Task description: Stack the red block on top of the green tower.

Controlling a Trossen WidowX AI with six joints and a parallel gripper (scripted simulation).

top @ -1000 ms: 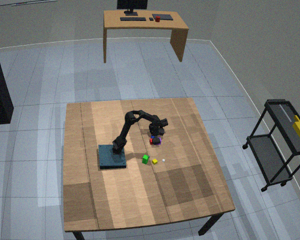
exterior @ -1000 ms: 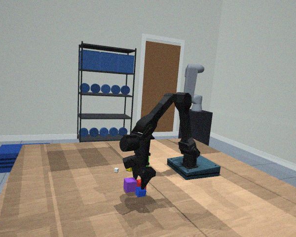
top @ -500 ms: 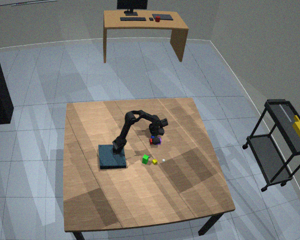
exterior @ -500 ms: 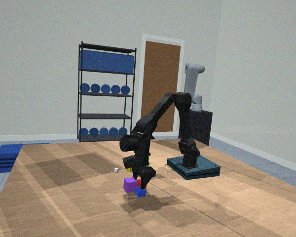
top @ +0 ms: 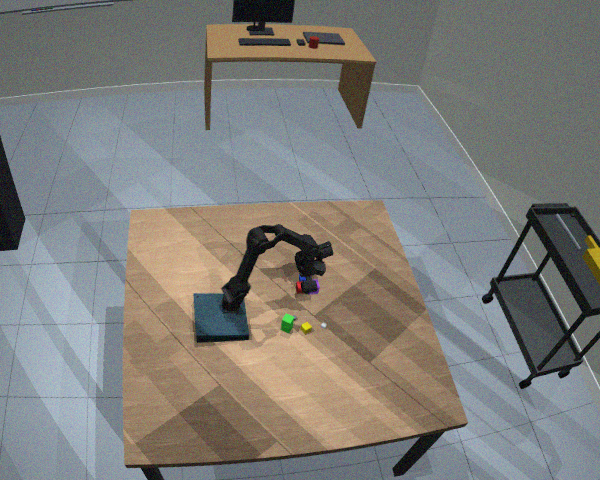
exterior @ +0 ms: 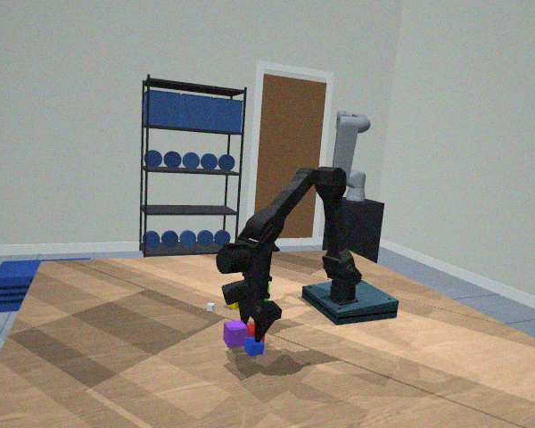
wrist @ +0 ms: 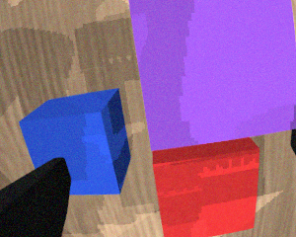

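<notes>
The red block lies 20 mm behind my gripper tip, 10 mm to the right of it and 10 mm below it. Also, from my gripper tip: small grey block 70 mm behind, 150 mm to the right, 20 mm below; then blue block 10 mm ahead, 40 mm to the left, 10 mm below; then purple block 30 mm ahead, 10 mm to the right.
</notes>
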